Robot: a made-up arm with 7 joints.
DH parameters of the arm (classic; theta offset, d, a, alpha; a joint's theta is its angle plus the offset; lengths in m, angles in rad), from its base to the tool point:
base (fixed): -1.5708 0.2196 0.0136 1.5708
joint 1: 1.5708 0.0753 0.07 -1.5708
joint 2: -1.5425 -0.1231 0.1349 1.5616
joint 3: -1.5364 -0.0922 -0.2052 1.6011
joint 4: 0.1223 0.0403 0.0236 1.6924
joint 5: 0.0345 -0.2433 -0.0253 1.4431
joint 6: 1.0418 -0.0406 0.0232 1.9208
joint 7: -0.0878 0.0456 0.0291 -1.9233
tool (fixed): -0.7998 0.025 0 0
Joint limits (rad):
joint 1: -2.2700..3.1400
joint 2: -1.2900..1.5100
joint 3: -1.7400..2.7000
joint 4: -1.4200..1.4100
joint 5: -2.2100..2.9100
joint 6: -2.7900..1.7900
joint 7: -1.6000..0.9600
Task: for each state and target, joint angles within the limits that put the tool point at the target. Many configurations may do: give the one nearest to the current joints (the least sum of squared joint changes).
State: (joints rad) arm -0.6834 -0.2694 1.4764 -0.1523 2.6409 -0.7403 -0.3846
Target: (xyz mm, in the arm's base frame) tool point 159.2 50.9 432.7
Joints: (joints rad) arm -0.2097 -0.6295 0.8882 0.8745 2.6105 -0.9382 -0.4595
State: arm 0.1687 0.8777 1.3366 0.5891 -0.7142 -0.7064 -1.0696
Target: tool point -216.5 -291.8 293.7
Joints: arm 0.4499 1.1548 1.7574 0.3090 -0.6684 -0.7296 -1.1180
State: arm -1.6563 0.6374 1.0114 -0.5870 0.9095 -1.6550 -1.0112
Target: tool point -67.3 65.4 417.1
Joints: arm -1.8683 0.5589 0.4014 0.3249 1.0312 -1.8463 -1.0537
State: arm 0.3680 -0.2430 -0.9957 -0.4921 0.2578 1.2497 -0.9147
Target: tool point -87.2 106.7 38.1
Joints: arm 0.1189 -1.1420 -0.7992 -0.1850 0.2994 1.4943 -1.0632
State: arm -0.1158 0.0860 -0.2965 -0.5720 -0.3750 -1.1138 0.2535
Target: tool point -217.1 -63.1 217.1
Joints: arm -0.0035 0.6318 -0.4601 -0.5509 -0.4984 -1.0351 0.2875
